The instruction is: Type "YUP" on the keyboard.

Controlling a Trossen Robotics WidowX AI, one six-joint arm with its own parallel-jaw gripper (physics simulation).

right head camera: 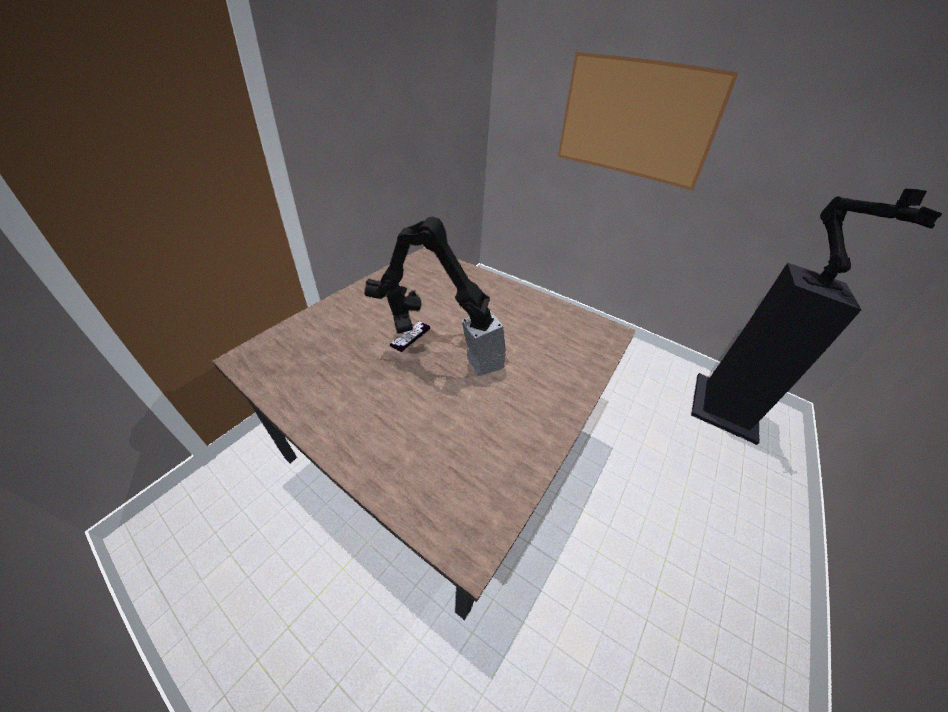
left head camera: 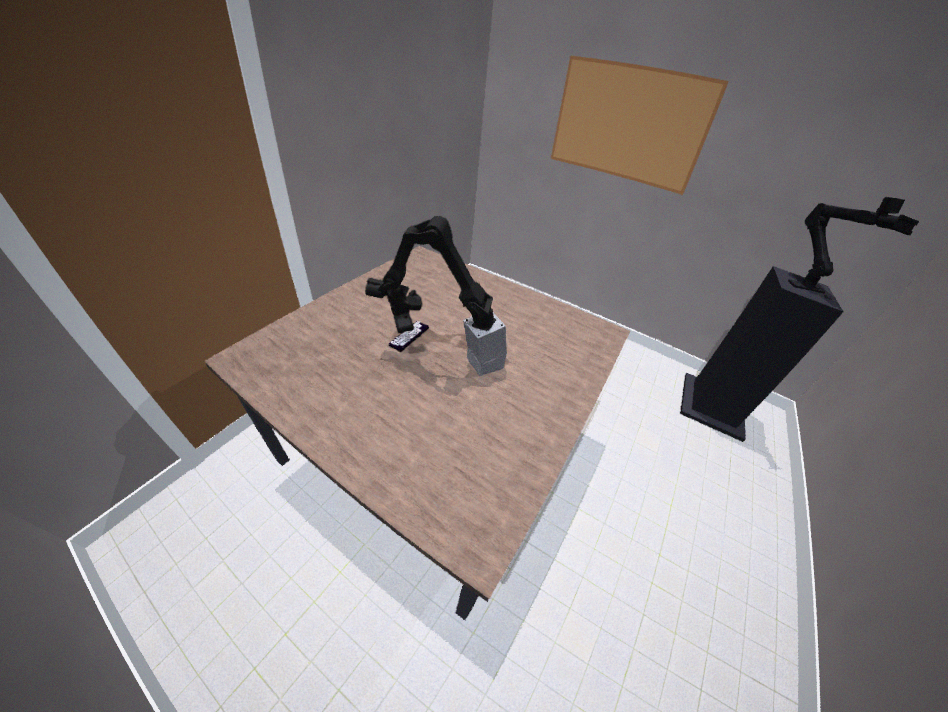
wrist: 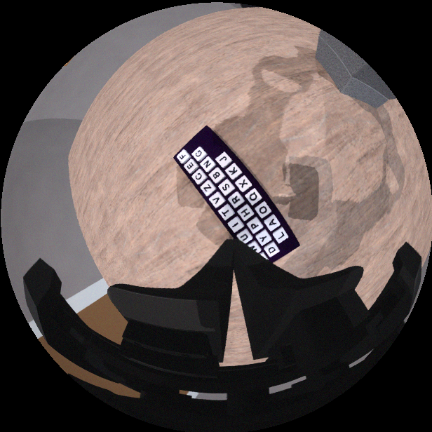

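Where they show: arm's base, link origin: (right head camera: 481, 322) (left head camera: 484, 322).
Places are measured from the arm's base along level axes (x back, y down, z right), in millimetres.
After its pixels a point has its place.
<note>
The keyboard (left head camera: 408, 337) @[x -308, y 188, z -43 mm] (right head camera: 410, 337) @[x -304, y 187, z -41 mm] (wrist: 230, 185) is a dark purple slab with white lettered keys and lies on the table. In the wrist view it slants from upper left to lower right. The Y key (wrist: 263, 238) and the P key (wrist: 254, 226) show right of the fingertips, and the U key (wrist: 243, 236) shows just beside them. The keys at the near end are partly hidden by the fingers. My gripper (left head camera: 404, 329) @[x -325, y 114, z -53 mm] (right head camera: 403, 329) @[x -325, y 114, z -53 mm] (wrist: 231, 244) is shut and empty, pointing down, raised above the keyboard.
The wooden table (left head camera: 459, 459) @[x 157, y 205, z -389 mm] (right head camera: 459, 459) @[x 170, y 205, z -381 mm] carries the grey base block (left head camera: 485, 348) @[x 38, y 68, z -43 mm] (right head camera: 484, 348) @[x 40, y 70, z -40 mm] (wrist: 350, 72) of my arm, right of the keyboard in the head views. A dark pedestal (left head camera: 754, 352) (right head camera: 766, 356) with another arm stands beyond the table at the right.
</note>
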